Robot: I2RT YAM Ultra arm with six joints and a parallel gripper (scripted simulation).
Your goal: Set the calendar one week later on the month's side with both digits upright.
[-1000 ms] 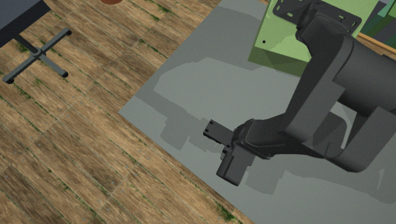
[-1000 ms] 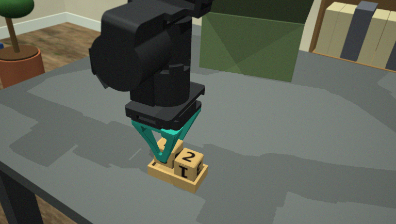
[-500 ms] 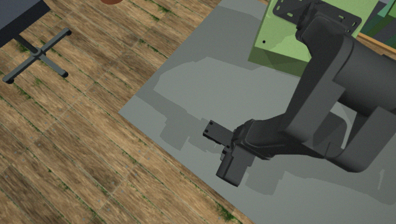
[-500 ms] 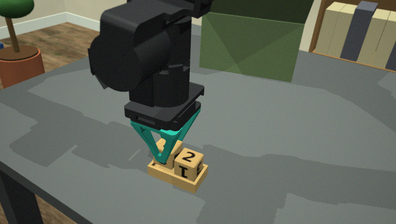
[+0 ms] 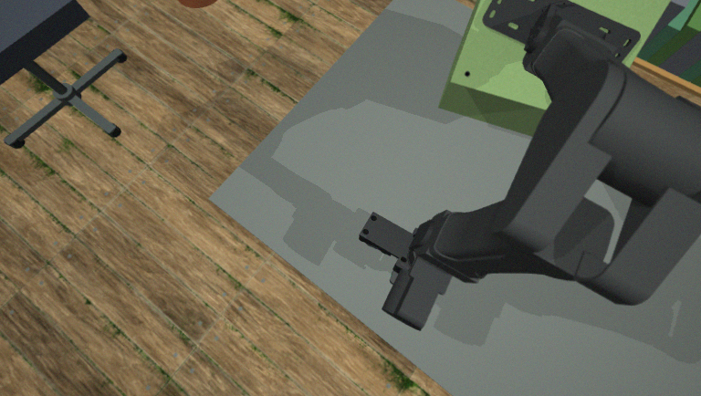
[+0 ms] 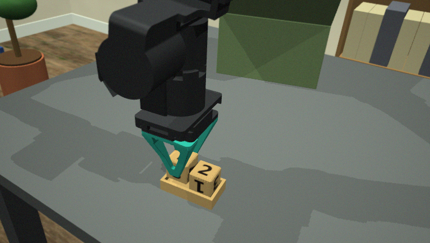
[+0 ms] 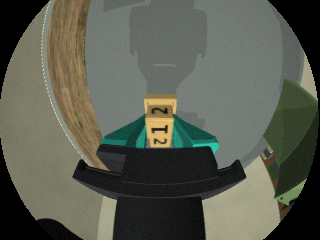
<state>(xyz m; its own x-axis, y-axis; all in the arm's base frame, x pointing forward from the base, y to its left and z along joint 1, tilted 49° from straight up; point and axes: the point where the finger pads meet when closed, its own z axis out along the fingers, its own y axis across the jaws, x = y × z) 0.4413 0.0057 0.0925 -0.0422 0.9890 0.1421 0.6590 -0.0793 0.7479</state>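
My gripper is now 2 cm to the right of the tray and 3 cm above it.
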